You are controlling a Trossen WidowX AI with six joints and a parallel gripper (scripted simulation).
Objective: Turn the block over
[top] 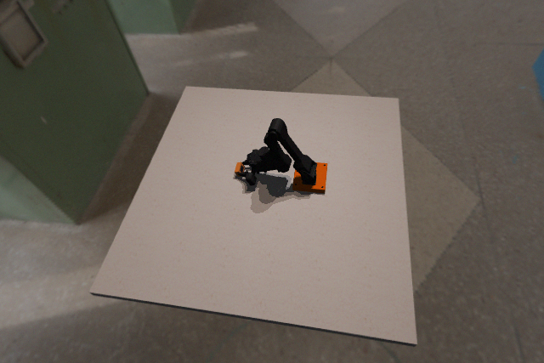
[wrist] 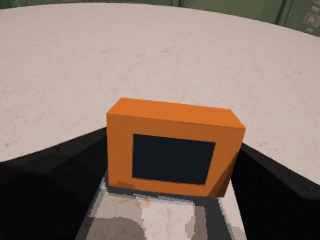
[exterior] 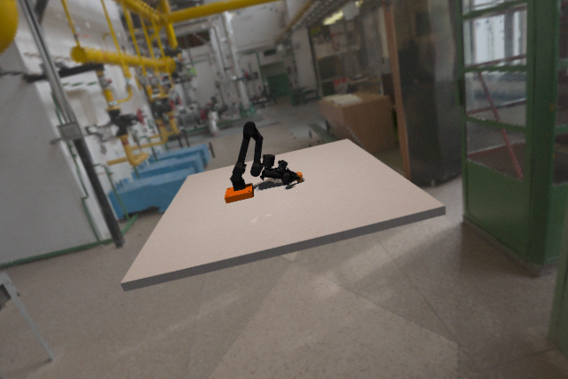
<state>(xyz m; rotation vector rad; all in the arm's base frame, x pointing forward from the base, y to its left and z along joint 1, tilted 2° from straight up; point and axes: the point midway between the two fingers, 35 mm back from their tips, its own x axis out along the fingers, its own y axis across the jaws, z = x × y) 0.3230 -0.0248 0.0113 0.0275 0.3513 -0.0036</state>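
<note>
Right now my gripper tip is 10 mm past the orange block.
</note>
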